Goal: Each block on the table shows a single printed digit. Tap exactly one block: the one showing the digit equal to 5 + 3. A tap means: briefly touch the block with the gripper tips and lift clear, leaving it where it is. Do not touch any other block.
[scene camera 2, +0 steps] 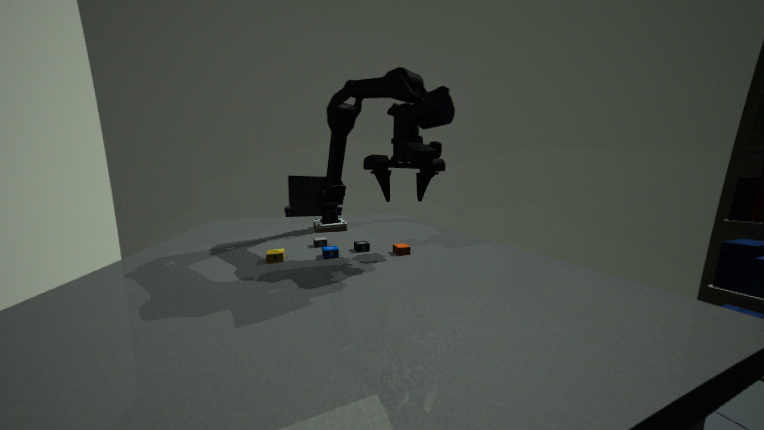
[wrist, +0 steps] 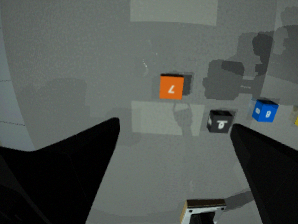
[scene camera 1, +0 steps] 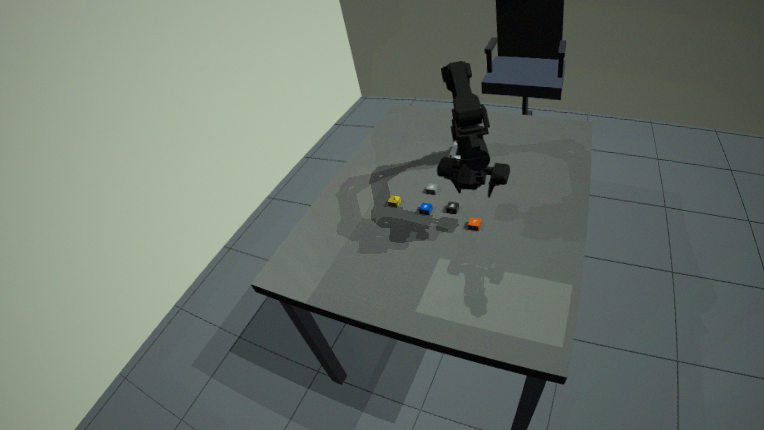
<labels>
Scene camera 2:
my gripper: 404, 201
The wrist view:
my gripper: 176, 127
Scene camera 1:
my gripper: 474, 194
</labels>
